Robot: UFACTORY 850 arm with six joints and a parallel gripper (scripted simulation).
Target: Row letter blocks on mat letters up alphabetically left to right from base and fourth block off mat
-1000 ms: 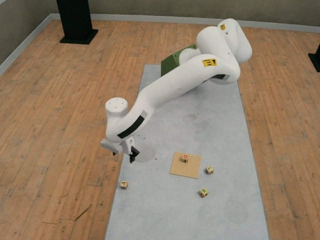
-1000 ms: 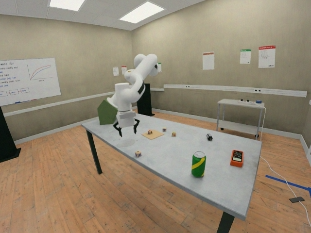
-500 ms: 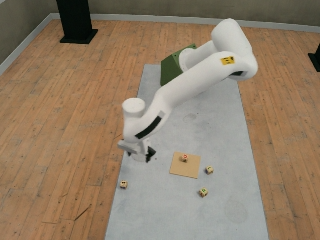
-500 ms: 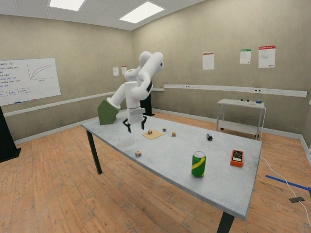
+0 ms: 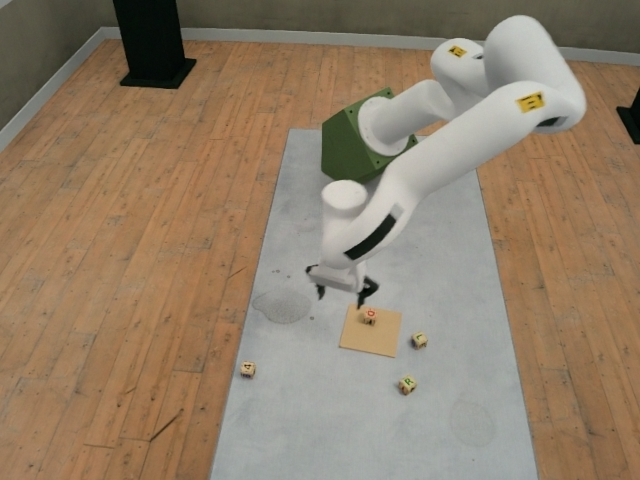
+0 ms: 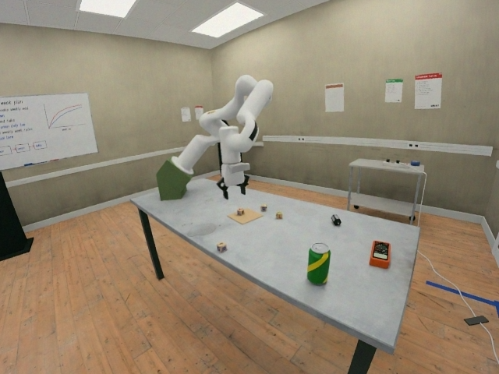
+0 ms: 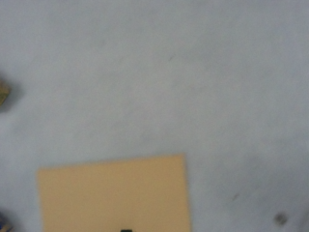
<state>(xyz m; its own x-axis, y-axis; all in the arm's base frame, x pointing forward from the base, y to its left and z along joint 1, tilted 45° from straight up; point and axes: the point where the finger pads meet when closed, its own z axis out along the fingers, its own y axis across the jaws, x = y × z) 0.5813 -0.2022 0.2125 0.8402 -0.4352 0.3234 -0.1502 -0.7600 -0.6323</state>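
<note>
The tan square mat is 150 mm below my hand, 80 mm to the left of it and 30 mm behind it. Also, from my hand: block marked 4: 200 mm to the right, 140 mm below, 140 mm ahead; green can: 510 mm ahead, 110 mm to the right, 90 mm below; small black object: 390 mm ahead, 280 mm to the left, 130 mm below.
</note>
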